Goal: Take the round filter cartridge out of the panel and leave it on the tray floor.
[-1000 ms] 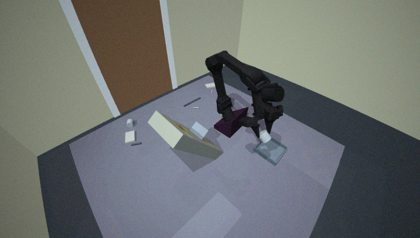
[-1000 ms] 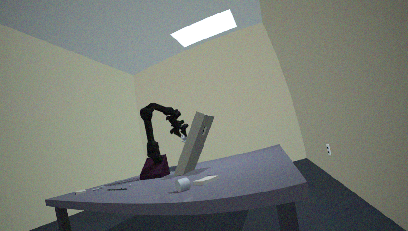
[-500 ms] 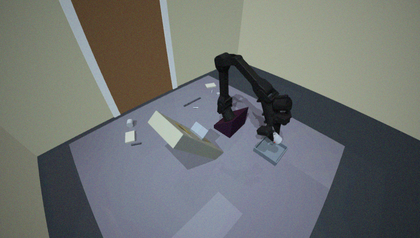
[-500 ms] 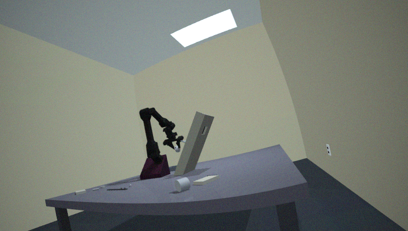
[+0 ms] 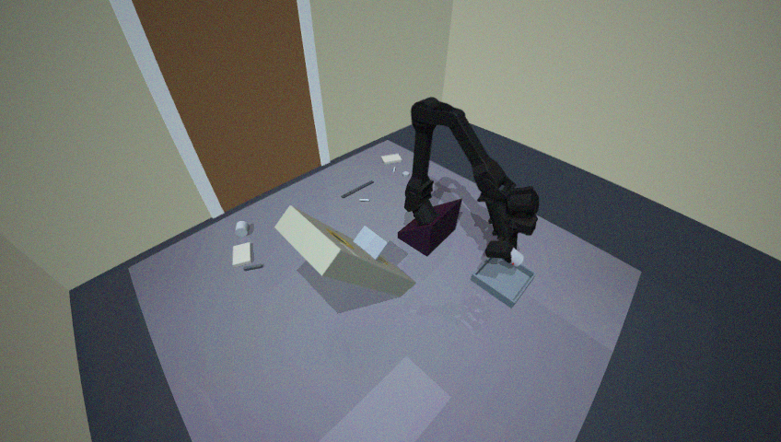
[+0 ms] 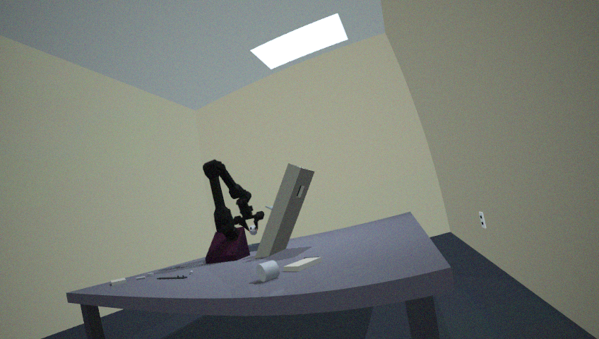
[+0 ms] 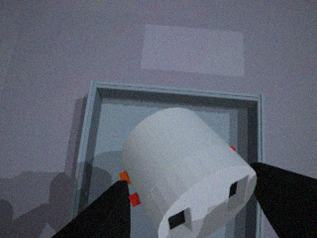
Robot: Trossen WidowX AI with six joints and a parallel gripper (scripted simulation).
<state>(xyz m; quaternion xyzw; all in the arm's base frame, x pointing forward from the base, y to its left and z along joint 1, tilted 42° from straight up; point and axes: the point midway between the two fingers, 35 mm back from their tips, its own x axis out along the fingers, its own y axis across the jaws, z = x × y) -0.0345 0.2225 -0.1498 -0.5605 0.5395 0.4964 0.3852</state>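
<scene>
The tray lies 110 mm below my gripper tip. Round my gripper tip: round filter cartridge (right at my gripper tip); then grey shelf (300 mm to the right, 300 mm ahead, 60 mm above); then dark rod (630 mm to the right, 520 mm ahead, 120 mm below).
</scene>
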